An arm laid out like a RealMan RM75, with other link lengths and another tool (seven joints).
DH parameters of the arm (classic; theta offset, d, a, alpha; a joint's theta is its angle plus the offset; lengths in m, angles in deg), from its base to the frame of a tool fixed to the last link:
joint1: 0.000 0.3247 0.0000 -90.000
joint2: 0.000 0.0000 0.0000 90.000
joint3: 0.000 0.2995 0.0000 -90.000
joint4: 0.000 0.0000 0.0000 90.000
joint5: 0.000 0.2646 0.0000 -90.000
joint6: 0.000 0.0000 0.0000 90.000
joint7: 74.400 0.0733 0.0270 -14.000
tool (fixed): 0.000 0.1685 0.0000 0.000
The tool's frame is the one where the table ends.
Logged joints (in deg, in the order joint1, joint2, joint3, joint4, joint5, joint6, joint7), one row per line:
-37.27 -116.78 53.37 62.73 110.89 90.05 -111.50
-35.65 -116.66 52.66 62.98 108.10 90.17 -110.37
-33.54 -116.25 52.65 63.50 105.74 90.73 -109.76
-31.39 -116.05 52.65 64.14 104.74 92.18 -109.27
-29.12 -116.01 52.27 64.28 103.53 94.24 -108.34
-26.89 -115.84 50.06 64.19 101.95 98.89 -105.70
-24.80 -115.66 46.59 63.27 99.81 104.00 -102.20
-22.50 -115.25 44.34 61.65 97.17 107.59 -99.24
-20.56 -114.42 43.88 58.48 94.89 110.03 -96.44
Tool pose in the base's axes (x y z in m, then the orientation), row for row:
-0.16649 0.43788 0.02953 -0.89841 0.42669 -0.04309 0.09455
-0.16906 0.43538 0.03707 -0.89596 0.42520 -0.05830 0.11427
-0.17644 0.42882 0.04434 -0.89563 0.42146 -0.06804 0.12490
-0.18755 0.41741 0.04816 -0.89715 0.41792 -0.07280 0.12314
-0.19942 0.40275 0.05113 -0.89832 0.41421 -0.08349 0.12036
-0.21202 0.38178 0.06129 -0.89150 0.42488 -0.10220 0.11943
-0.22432 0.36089 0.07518 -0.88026 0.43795 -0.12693 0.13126
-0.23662 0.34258 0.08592 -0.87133 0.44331 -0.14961 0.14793
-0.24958 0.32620 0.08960 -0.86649 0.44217 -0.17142 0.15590
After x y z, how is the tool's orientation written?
As a quaternion, x y z w.
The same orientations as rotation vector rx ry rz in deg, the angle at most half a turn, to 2 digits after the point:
-152.65 72.50 -7.32
-150.50 71.42 -9.79
-149.53 70.37 -11.36
-149.94 69.85 -12.17
-150.37 69.33 -13.98
-149.31 71.16 -17.12
-146.44 72.86 -21.12
-143.59 73.06 -24.66
-142.16 72.55 -28.12

